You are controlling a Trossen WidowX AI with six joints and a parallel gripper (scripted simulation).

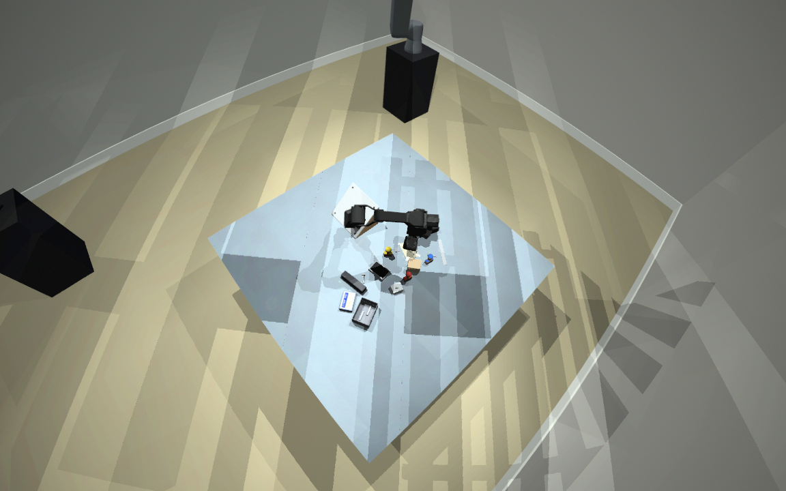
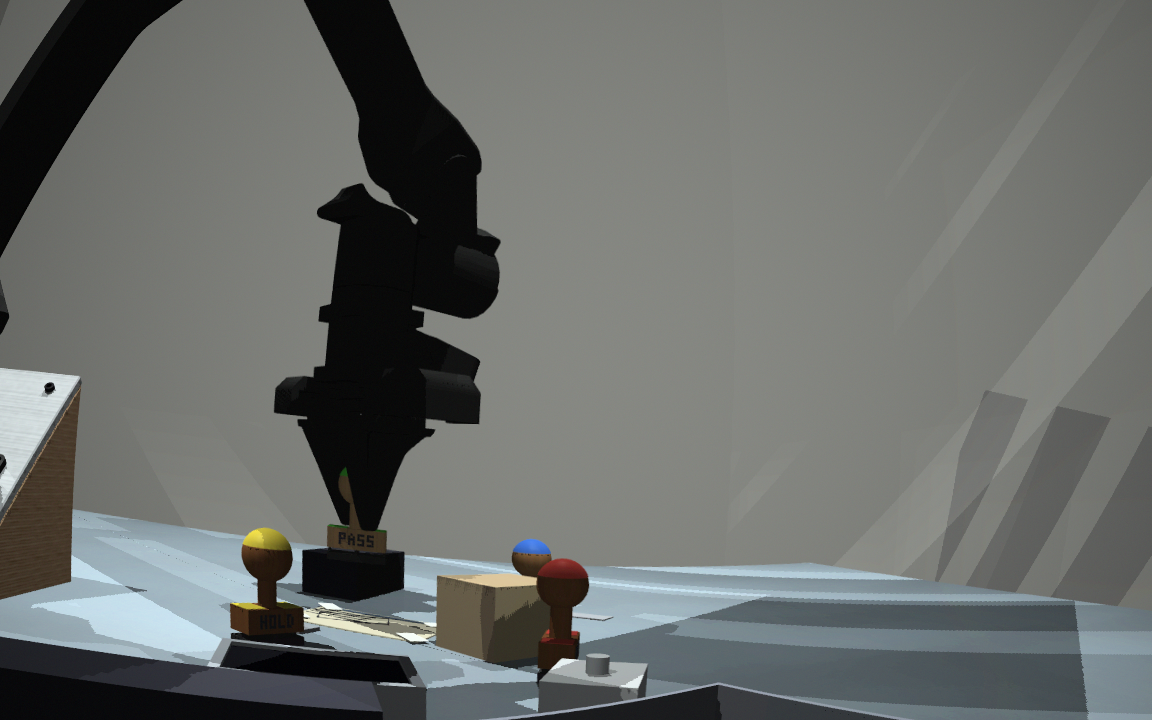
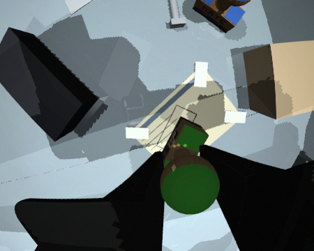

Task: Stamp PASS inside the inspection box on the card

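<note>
The card is 7 cm below my gripper tip, 1 cm to the right of it and 1 cm ahead of it. Round my gripper tip: tan box: 9 cm ahead, 6 cm to the right, 4 cm below; then yellow stamp: 11 cm to the right, 5 cm below, 4 cm behind; then green-edged stamp: right at my gripper tip.
</note>
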